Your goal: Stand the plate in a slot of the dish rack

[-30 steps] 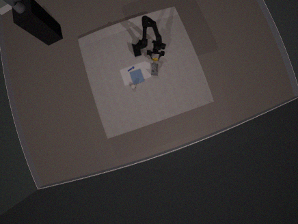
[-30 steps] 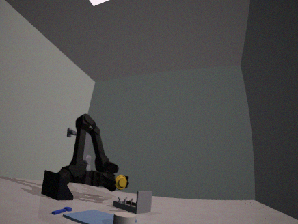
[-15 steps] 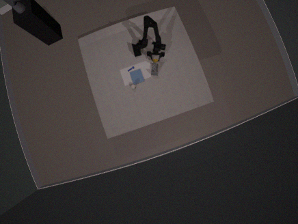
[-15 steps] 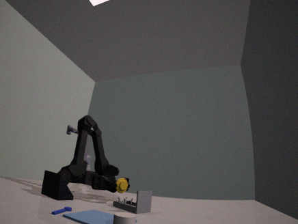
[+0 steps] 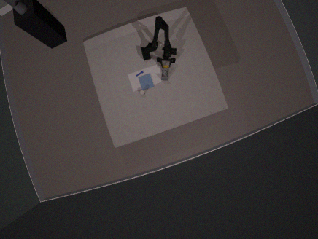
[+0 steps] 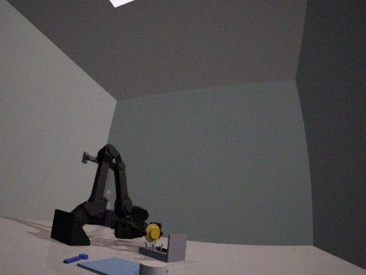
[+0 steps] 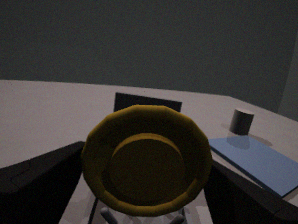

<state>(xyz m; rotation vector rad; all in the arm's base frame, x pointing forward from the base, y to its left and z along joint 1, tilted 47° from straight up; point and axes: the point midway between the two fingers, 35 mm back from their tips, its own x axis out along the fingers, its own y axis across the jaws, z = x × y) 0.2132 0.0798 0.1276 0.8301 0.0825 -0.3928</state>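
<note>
Now: the grey dish rack 4 cm below my gripper tip, 4 cm ahead of it and 2 cm to the right of it. From my gripper tip the other things lie so: blue bar 26 cm to the right, 6 cm below, 6 cm behind; yellow plate 1 cm behind; blue flat mat 23 cm to the right, 7 cm below, 5 cm ahead.
</note>
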